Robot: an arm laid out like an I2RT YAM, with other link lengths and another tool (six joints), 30 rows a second.
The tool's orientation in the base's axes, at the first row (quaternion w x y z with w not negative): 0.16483 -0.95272 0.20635 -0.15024
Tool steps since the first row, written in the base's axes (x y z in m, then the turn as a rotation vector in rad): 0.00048 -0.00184 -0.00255 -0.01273 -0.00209 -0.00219; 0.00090 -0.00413 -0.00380 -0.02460 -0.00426 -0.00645; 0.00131 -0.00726 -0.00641 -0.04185 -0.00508 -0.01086; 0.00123 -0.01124 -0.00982 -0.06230 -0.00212 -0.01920; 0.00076 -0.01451 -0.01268 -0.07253 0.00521 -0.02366; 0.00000 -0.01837 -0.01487 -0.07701 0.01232 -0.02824; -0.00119 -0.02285 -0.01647 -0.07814 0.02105 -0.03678; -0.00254 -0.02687 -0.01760 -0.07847 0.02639 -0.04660; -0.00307 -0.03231 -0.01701 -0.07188 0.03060 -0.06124
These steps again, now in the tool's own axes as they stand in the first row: 0.00068 0.00238 0.00200 -0.01062 0.00700 -0.00306; 0.00178 0.00467 0.00270 -0.02092 0.01455 -0.00398; 0.00295 0.00821 0.00441 -0.03652 0.02284 -0.00633; 0.00390 0.01294 0.00645 -0.05743 0.03046 -0.00532; 0.00432 0.01699 0.00803 -0.07055 0.02934 -0.00308; 0.00489 0.02140 0.00876 -0.07859 0.02648 0.00125; 0.00549 0.02627 0.00865 -0.08530 0.02257 0.01074; 0.00585 0.03061 0.00818 -0.09010 0.02178 0.02081; 0.00792 0.03525 0.00609 -0.08943 0.02140 0.03739
